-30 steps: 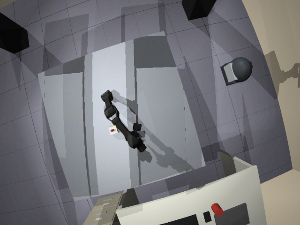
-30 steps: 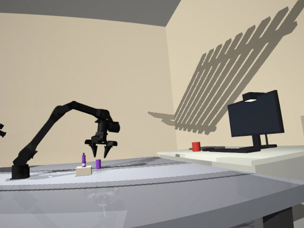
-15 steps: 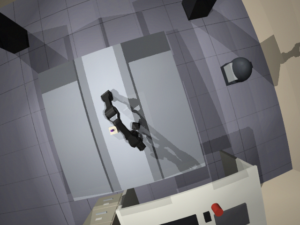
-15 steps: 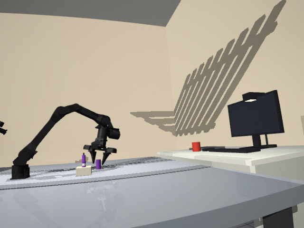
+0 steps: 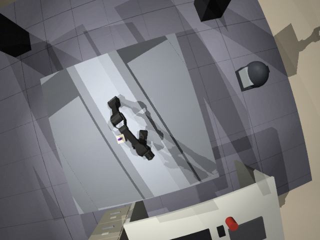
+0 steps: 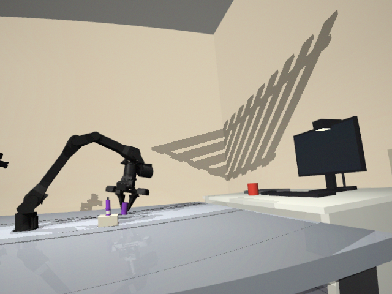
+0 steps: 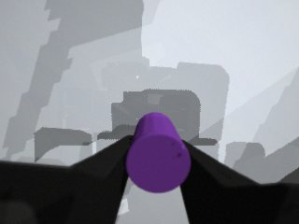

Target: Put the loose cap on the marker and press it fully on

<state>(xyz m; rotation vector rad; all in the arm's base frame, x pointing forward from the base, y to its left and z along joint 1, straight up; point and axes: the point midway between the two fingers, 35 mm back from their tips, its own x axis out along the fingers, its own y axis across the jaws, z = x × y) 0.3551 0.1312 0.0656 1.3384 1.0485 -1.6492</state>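
My gripper tip is now 17 cm to the left of the purple marker, 6 cm past it and 4 cm below it. The rest, counted from my gripper tip: purple cap 1 cm above; beige holder block 17 cm to the right, 6 cm behind, 1 cm below.
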